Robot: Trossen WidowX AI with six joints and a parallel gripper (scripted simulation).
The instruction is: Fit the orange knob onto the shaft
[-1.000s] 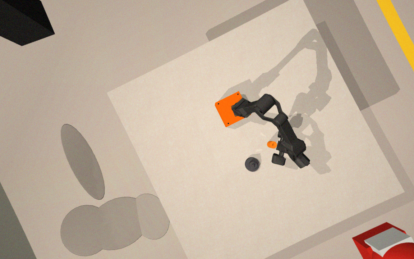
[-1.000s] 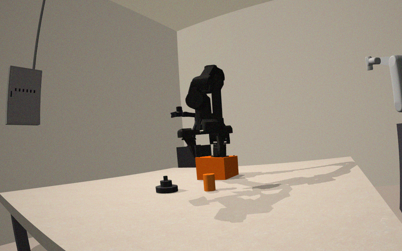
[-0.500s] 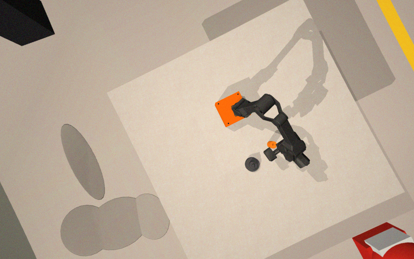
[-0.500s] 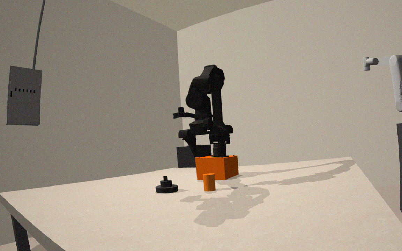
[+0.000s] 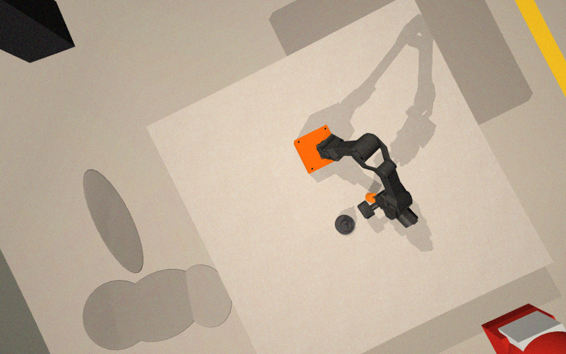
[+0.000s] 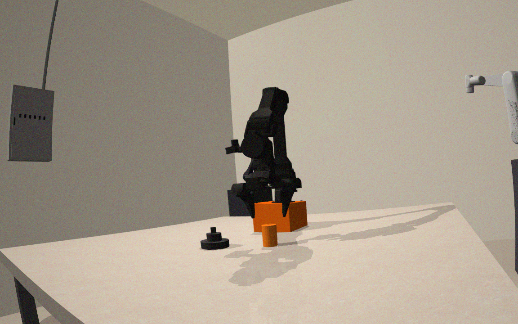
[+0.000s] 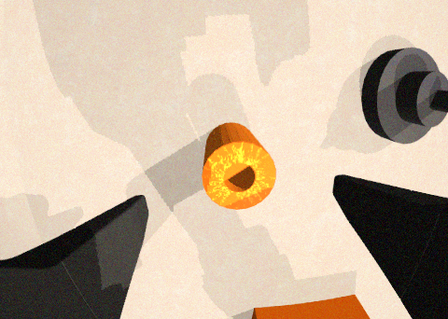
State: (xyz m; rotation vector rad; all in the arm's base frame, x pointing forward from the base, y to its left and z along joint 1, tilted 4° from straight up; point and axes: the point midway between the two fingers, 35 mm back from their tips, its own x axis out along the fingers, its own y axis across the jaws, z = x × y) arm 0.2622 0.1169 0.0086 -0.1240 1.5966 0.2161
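My gripper tip is now 50 mm above the orange knob. Round my gripper tip: dark round pedestal: 70 mm ahead, 150 mm to the right, 50 mm below.
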